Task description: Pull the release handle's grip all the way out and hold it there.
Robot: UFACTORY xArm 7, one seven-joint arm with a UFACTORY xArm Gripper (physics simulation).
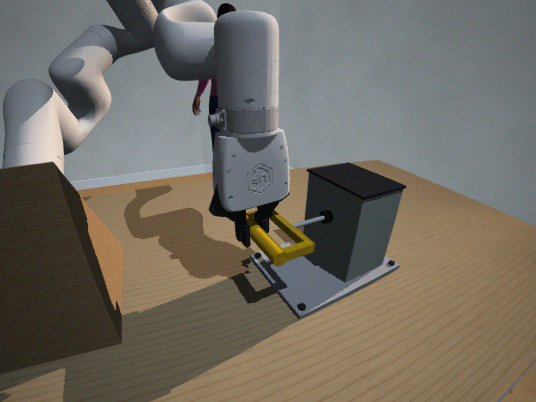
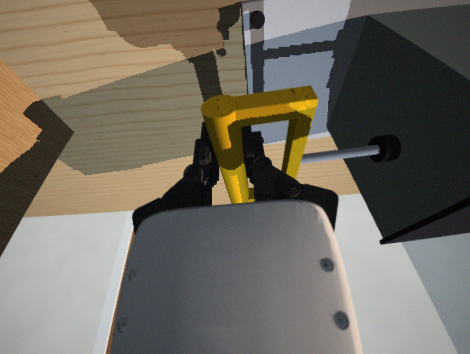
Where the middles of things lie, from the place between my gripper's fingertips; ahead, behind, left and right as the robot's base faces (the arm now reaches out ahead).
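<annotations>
Hand 80 mm above the grey base plate (image 1: 306,285), 20 mm to the left of it, 140 mm short of it.
</annotations>
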